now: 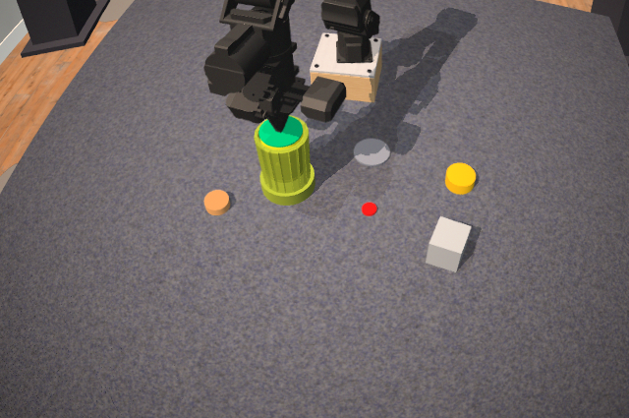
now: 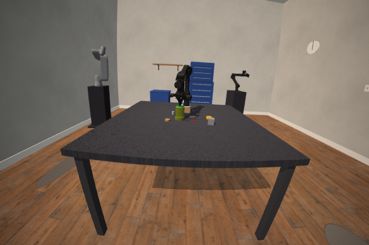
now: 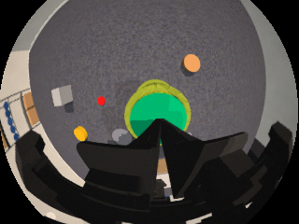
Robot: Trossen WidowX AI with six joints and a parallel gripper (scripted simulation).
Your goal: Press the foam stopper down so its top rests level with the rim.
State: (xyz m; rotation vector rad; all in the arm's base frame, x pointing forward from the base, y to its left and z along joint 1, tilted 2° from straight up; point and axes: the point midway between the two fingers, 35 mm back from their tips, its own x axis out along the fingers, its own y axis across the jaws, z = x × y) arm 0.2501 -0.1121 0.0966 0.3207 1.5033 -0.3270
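My hand is 5 cm above the green foam stopper. The rest, counted from my hand: red dot 15 cm below, 12 cm to the left, 6 cm ahead; grey disc 15 cm below, 13 cm to the left, 6 cm behind; orange disc 15 cm below, 11 cm to the right, 4 cm ahead.
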